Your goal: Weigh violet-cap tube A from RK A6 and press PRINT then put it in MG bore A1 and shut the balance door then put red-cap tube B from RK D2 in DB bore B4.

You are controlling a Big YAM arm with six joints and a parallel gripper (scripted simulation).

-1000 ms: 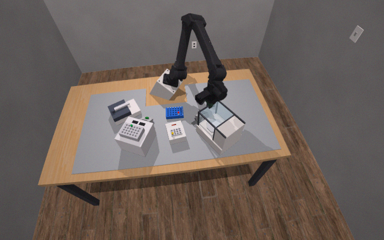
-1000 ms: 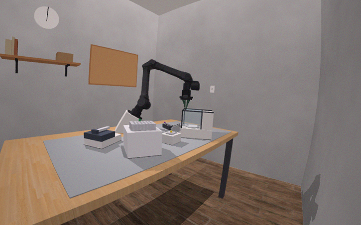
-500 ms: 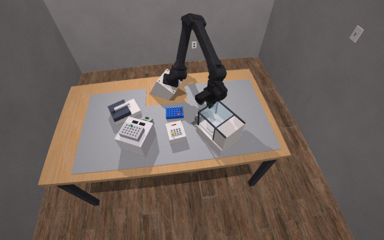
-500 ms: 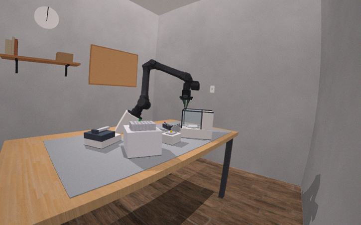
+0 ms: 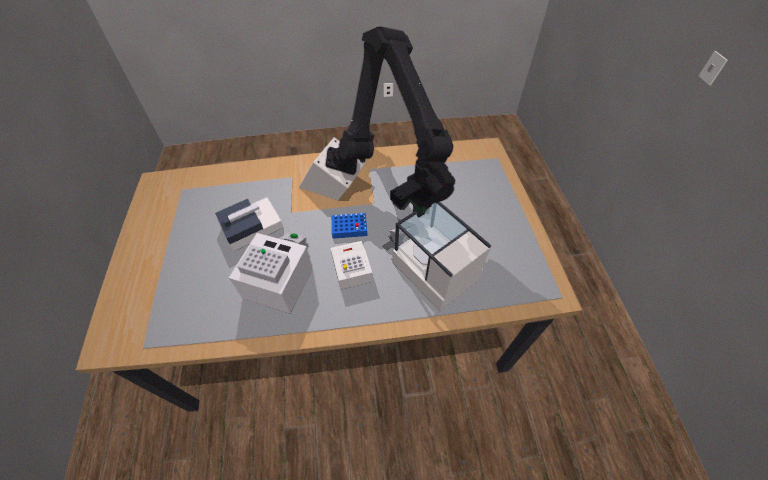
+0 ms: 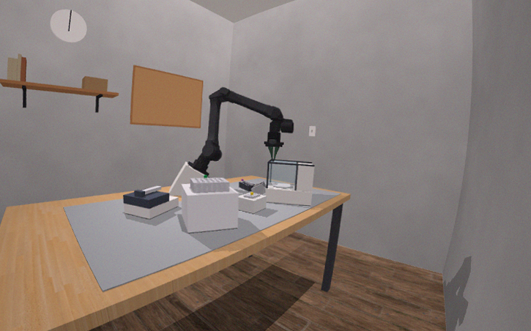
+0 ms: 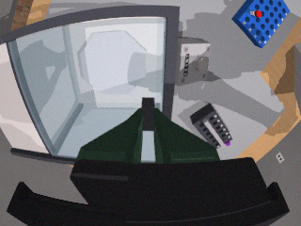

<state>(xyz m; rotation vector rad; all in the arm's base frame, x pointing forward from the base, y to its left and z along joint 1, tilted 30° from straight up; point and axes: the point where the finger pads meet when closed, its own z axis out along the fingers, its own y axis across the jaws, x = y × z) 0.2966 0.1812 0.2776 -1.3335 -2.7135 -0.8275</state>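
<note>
My gripper is now 20 mm short of the balance door, 20 mm to the right of it and 10 mm above it. Also, from my hand: yellow-capped tube: 120 mm ahead, 230 mm to the right, 160 mm below; then dry block: 70 mm ahead, 220 mm to the right, 190 mm below; then magnet block: 250 mm behind, 30 mm to the left, 200 mm below.
</note>
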